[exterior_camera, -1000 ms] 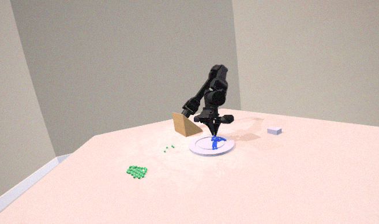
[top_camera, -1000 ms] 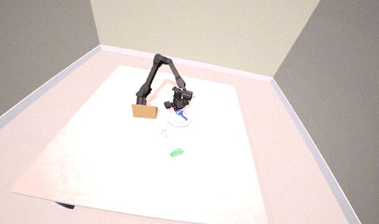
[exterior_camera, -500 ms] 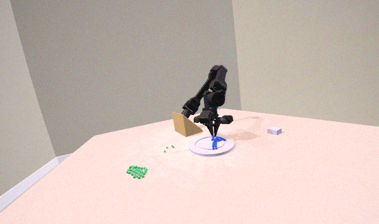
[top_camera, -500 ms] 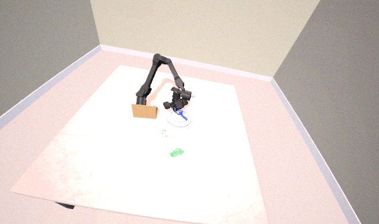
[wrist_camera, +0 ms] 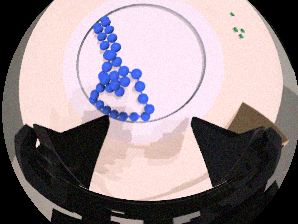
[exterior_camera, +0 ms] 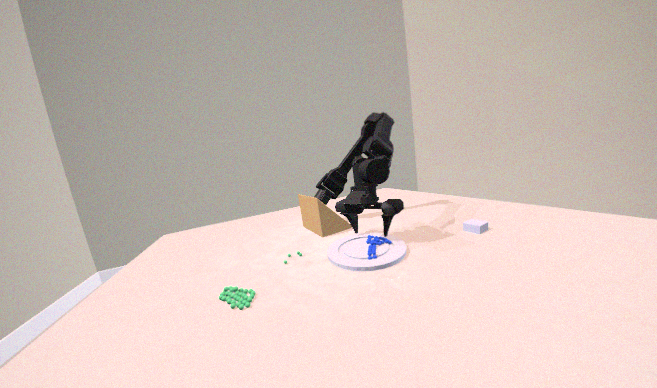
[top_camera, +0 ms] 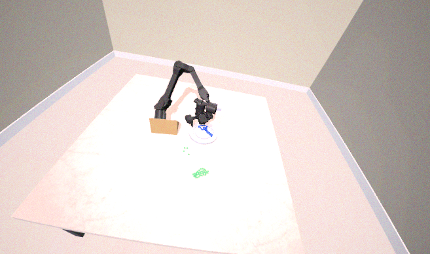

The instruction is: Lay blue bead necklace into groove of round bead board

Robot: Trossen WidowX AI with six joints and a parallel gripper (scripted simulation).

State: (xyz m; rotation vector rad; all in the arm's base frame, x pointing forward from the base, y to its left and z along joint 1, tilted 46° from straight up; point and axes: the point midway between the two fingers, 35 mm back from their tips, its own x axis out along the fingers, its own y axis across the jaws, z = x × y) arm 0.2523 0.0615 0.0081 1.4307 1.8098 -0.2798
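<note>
My gripper tip is 5 cm to the left of the round white bead board, 4 cm short of it and 1 cm above it. The rest, counted from my gripper tip: small grey block (24 cm to the left, 15 cm ahead, 1 cm below).
</note>
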